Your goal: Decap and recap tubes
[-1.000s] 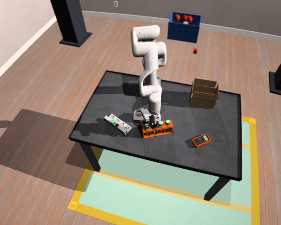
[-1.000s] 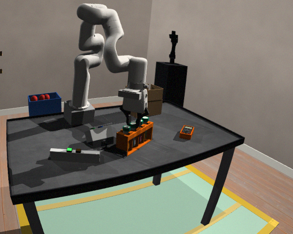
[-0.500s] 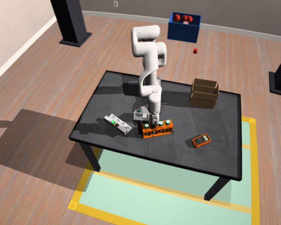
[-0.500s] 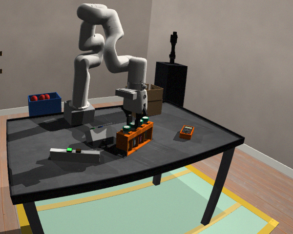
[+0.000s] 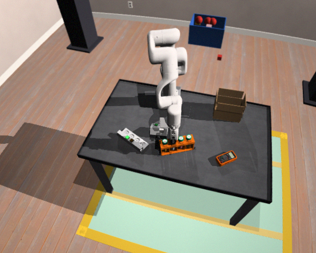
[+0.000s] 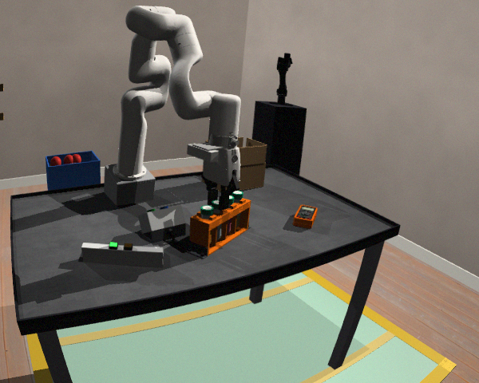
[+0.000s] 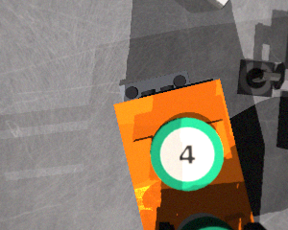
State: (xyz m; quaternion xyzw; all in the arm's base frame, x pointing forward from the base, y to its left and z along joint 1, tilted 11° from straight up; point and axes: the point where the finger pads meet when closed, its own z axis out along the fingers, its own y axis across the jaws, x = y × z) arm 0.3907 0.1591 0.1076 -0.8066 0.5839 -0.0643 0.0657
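Right now the green key is 16 cm to the right of my hand, 11 cm behind it and 6 cm below it. The rest, counted from my hand: blue key 12 cm behind, 11 cm to the right, 6 cm below; then table's front edge 21 cm ahead, 12 cm below, 4 cm to the left; then grey key housing 14 cm to the right, 10 cm behind, 7 cm below.
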